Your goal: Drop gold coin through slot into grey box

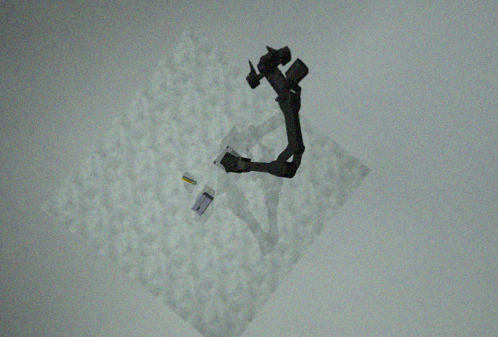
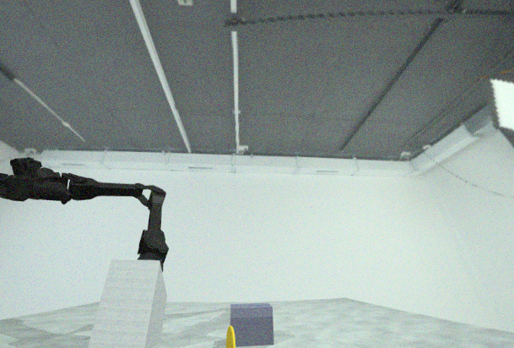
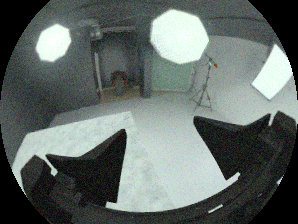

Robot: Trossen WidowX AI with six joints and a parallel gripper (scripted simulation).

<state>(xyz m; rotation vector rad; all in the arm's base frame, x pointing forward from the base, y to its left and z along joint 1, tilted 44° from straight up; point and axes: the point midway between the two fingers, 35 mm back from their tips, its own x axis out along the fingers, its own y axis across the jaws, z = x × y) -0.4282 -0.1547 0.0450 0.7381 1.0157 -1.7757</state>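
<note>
Right now my gripper tip is 64 cm short of the gold coin, 2 cm to the left of it and 28 cm above it.
</note>
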